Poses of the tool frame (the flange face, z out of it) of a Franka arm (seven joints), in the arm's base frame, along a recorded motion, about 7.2 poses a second.
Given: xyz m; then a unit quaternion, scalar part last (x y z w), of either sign.
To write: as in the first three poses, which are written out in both.
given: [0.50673, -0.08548, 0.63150, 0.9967, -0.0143, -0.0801, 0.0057]
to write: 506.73, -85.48, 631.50; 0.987, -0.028, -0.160; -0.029, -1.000, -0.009; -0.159, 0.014, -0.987
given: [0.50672, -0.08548, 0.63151, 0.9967, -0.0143, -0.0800, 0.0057]
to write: 506.72, -85.48, 631.51; 0.987, -0.028, -0.160; -0.029, -1.000, -0.009; -0.159, 0.014, -0.987
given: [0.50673, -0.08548, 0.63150, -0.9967, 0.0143, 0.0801, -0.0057]
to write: 506.73, -85.48, 631.50; 0.987, -0.028, -0.160; -0.029, -1.000, -0.009; -0.159, 0.014, -0.987
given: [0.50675, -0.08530, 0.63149, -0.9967, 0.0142, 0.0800, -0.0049]
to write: 506.75, -85.30, 631.49; 0.987, -0.028, -0.160; -0.029, -1.000, -0.007; -0.159, 0.012, -0.987
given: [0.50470, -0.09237, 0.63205, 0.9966, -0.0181, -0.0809, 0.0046]
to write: 504.70, -92.37, 632.05; 0.986, -0.035, -0.161; -0.037, -0.999, -0.006; -0.161, 0.012, -0.987
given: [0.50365, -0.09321, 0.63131, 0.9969, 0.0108, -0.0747, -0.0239]
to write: 503.65, -93.21, 631.31; 0.989, 0.018, -0.149; 0.025, -0.999, 0.046; -0.148, -0.049, -0.988
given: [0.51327, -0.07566, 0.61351, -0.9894, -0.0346, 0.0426, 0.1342]
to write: 513.27, -75.66, 613.51; 0.994, 0.057, -0.094; 0.080, -0.962, 0.263; -0.075, -0.269, -0.960
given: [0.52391, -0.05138, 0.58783, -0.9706, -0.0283, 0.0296, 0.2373]
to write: 523.91, -51.38, 587.83; 0.997, 0.041, -0.071; 0.069, -0.886, 0.459; -0.044, -0.462, -0.886
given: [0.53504, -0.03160, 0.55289, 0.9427, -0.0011, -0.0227, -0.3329]
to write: 535.04, -31.60, 552.89; 0.999, -0.017, -0.042; 0.013, -0.778, 0.628; -0.044, -0.628, -0.777
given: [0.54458, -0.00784, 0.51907, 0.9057, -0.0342, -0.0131, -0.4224]
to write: 544.58, -7.84, 519.07; 0.997, -0.073, 0.005; -0.051, -0.641, 0.766; -0.053, -0.764, -0.643
